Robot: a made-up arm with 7 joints.
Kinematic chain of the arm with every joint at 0, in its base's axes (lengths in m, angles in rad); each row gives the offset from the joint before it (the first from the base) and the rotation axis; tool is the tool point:
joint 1: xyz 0 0 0.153 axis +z
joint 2: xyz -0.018 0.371 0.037 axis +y
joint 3: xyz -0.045 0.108 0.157 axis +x
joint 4: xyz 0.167 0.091 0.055 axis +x
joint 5: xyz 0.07 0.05 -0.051 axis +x
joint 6: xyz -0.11 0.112 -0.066 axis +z
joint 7: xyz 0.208 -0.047 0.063 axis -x
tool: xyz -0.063 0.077 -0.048
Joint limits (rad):
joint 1: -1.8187..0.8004
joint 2: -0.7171..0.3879
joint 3: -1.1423..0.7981
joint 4: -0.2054..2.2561
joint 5: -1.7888..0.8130
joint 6: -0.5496..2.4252
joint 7: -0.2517..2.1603
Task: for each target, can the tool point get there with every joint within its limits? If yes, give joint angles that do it. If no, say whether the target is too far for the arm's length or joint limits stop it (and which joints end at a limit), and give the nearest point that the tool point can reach.
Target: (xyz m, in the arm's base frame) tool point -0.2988 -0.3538 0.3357
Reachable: no: joint limits stop it (at a limit: joint 1, joint 2, joint 3, joint 4, joint 6) | nearest point -0.3170 -0.0415 0.4664 | short by 0.339 m
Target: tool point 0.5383 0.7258 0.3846
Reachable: yes | joints -0.5137 -0.3608 -0.8173 1.4430 -0.1607 1.2371 1.2081
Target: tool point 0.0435 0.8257 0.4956
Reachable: yes | joints 0.0050 0.2289 0.4057 1.2275 -1.3305 2.0205 0.0577
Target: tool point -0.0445 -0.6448 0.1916
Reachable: no: joint limits stop it (at a limit: joint 1, joint 2, joint 3, joint 4, joint 7) | nearest point 0.1783 -0.3836 0.3494 | short by 0.378 m
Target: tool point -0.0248 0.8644 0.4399
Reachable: yes | joints 0.0934 -0.1508 0.5570 0.1302 -0.4379 1.3007 0.3275
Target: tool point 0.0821 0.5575 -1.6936
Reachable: no: too far | nearest point 0.0826 0.5606 -0.1181 | short by 1.576 m
